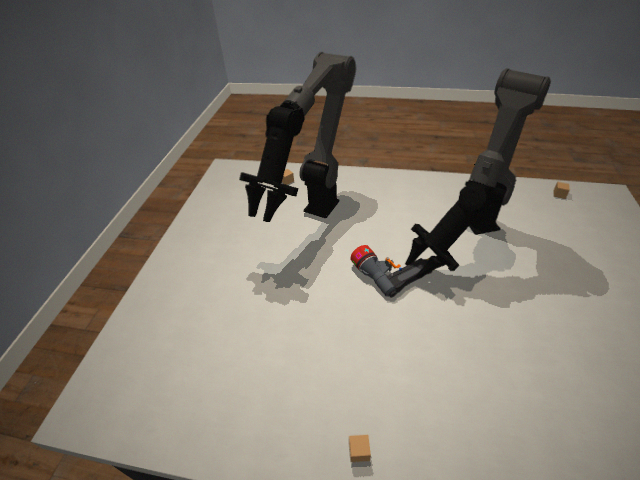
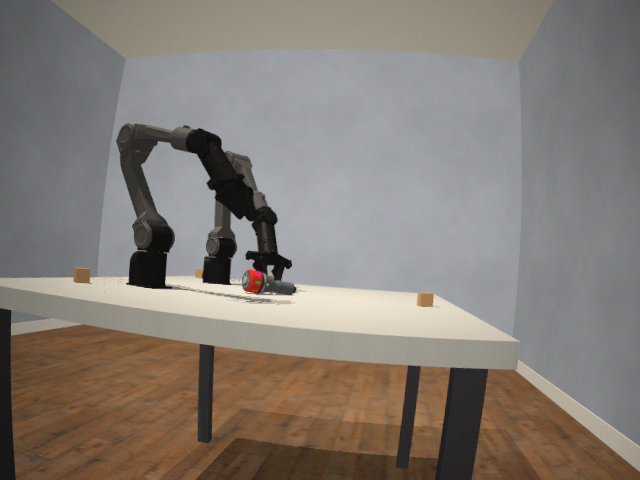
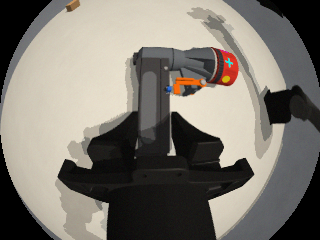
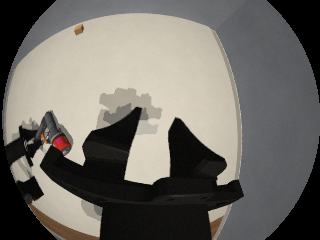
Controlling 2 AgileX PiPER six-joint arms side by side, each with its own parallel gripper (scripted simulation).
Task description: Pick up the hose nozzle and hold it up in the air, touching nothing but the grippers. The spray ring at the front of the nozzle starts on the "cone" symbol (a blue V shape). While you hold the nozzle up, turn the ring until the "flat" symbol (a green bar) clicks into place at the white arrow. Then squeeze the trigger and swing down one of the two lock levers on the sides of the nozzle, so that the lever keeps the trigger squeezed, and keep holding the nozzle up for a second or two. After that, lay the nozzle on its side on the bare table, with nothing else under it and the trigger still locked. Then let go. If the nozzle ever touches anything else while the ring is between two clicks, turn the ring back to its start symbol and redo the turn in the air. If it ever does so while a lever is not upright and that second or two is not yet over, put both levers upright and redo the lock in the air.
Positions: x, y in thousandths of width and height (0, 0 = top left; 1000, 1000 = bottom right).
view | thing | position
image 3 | my left gripper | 483, 498
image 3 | hose nozzle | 480, 269
